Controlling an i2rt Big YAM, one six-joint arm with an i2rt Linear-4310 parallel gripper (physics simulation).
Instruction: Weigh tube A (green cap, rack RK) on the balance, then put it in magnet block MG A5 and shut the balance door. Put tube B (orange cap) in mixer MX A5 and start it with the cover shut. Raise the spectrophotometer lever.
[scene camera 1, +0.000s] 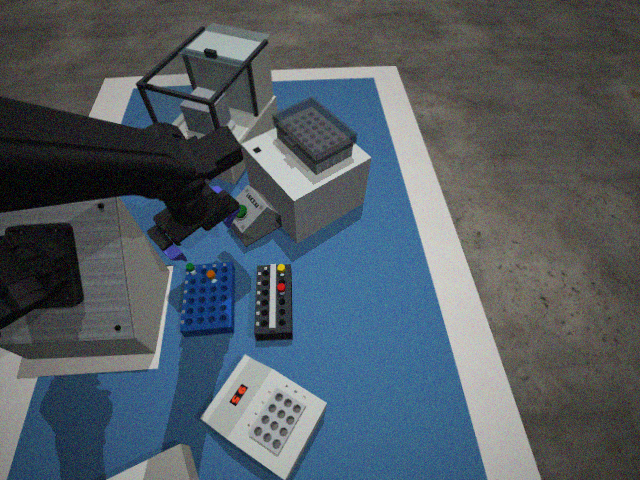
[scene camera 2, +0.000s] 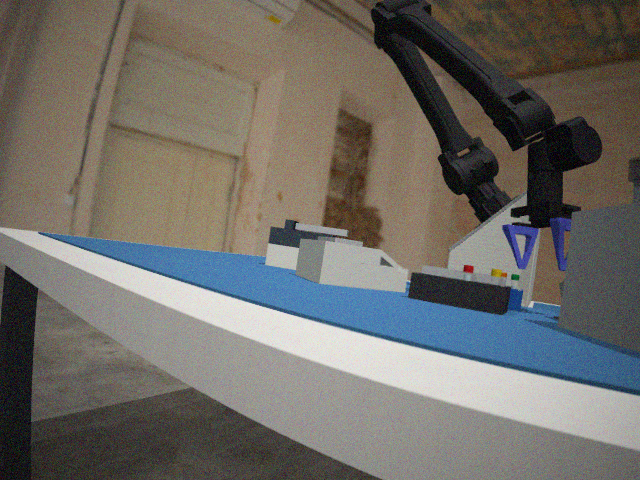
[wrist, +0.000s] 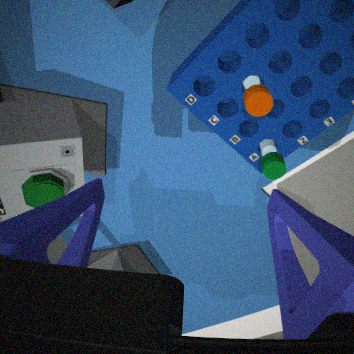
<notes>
My gripper (scene camera 2: 540, 269) is open, with nothing in its grasp. Also in view: a green START button (wrist: 38, 189), a dark cover (scene camera 1: 317, 132), a balance (scene camera 1: 220, 76) and a PRINT button box (wrist: 130, 257).
My gripper also shows in scene camera 1 (scene camera 1: 206, 242) and in the wrist view (wrist: 185, 192).
</notes>
